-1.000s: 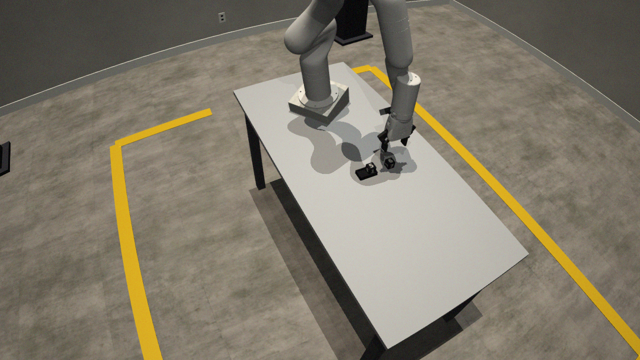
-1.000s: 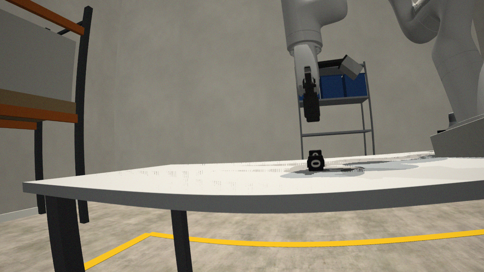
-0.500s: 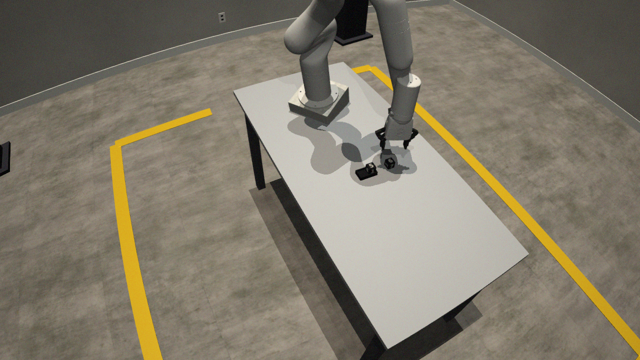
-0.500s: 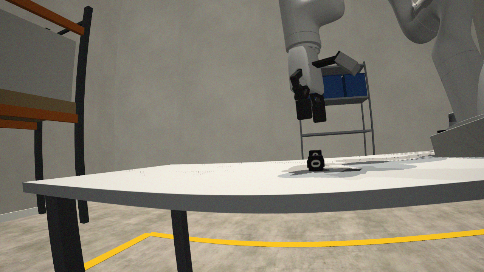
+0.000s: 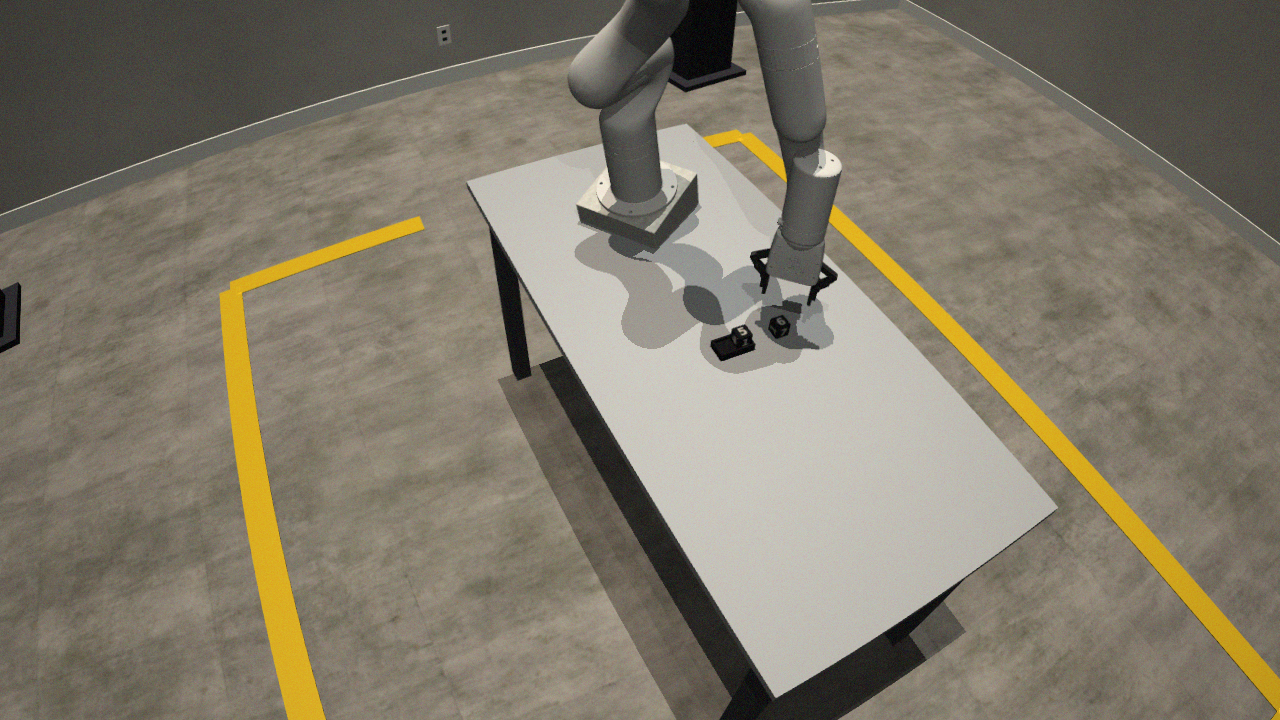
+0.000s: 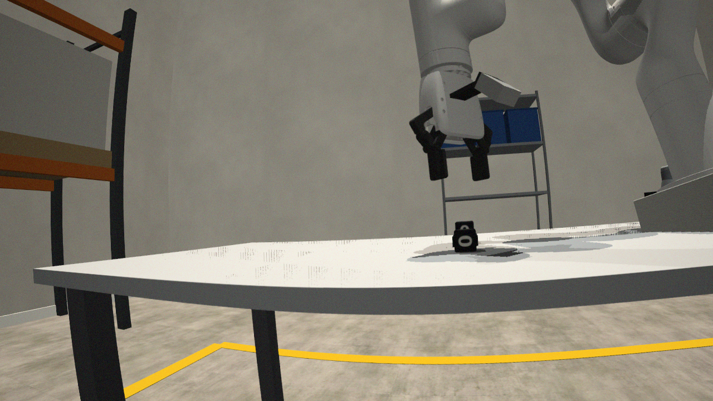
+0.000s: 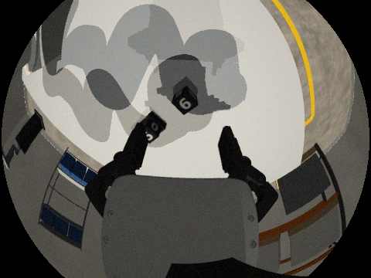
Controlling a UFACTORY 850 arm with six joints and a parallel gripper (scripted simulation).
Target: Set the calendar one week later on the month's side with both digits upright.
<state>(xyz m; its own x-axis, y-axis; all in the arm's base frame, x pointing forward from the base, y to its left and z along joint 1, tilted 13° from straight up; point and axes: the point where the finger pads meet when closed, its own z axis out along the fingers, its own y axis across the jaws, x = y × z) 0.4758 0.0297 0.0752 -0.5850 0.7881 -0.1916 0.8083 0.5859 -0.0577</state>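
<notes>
The black cube lies 100 mm below my hand. Round my hand: black tray: 20 mm behind, 110 mm to the right, 110 mm below.
</notes>
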